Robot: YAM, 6 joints.
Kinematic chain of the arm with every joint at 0, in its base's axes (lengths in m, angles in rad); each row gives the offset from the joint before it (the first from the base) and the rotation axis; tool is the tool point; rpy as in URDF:
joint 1: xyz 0 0 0.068 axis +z
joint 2: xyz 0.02 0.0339 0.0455 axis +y
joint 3: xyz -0.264 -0.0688 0 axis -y
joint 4: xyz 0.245 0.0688 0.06 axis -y
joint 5: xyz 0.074 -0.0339 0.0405 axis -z
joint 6: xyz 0.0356 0 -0.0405 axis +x
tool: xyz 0 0 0 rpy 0 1.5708 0
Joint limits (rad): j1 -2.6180..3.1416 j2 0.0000..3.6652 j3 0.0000..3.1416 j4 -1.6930..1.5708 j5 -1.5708..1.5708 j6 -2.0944..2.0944
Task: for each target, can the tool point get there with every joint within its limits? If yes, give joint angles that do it. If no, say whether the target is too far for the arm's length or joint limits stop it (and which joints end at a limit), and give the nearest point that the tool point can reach.
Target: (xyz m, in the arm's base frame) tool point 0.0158 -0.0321 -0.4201
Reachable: no: joint limits stop it (at a limit: joint 2) | nearest point 0.0350 -0.0710 -0.3382 | short by 0.093 m
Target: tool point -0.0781 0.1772 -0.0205
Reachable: yes | joints 1.9642 2.1204 0.3688 0.3716 -0.1180 1.2818
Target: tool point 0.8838 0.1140 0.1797
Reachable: no: too far | nearest point 0.6387 0.0824 0.1609 | short by 0.248 m
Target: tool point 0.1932 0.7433 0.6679
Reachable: no: too far | nearest point 0.1315 0.5060 0.4862 | short by 0.305 m
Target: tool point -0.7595 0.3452 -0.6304
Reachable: no: too far | nearest point -0.4541 0.2064 -0.2799 | short by 0.485 m
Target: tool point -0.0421 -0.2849 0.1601
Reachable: yes | joints -1.7166 1.8159 1.1546 -1.1513 0.0078 -1.0944
